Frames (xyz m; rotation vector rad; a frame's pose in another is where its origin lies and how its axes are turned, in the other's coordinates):
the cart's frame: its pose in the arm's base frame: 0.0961 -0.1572 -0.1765 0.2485 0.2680 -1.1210
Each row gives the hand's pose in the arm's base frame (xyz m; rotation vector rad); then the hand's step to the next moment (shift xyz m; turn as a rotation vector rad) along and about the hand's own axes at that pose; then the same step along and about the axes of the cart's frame.
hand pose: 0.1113 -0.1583 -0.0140 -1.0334 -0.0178 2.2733
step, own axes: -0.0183 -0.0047 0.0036 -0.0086 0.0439 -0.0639
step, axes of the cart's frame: 0.0030 0.0070 0.0177 0.0732 -0.0040 -0.0267
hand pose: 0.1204 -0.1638 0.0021 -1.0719 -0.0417 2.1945
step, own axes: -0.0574 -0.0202 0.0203 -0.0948 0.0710 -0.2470
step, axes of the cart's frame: 0.0004 0.0176 0.0617 0.2589 0.0798 -0.0408
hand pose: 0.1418 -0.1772 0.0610 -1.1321 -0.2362 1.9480
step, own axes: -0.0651 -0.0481 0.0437 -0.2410 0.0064 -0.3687
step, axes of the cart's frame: -0.0200 0.0098 0.0893 0.3912 0.1939 0.0583
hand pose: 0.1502 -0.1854 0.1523 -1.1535 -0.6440 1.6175
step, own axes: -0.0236 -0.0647 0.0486 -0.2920 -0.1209 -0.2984
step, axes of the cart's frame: -0.0400 -0.0067 0.0739 0.3311 0.1981 0.2001
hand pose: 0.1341 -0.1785 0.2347 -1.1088 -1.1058 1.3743
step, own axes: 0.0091 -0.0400 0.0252 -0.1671 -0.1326 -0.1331
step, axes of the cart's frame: -0.0311 -0.0106 0.0352 0.1535 0.0936 0.1758
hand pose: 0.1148 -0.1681 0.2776 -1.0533 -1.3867 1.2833
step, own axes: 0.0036 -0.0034 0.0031 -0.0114 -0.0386 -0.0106
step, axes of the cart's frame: -0.0050 -0.0020 0.0022 0.0031 0.0088 0.0406
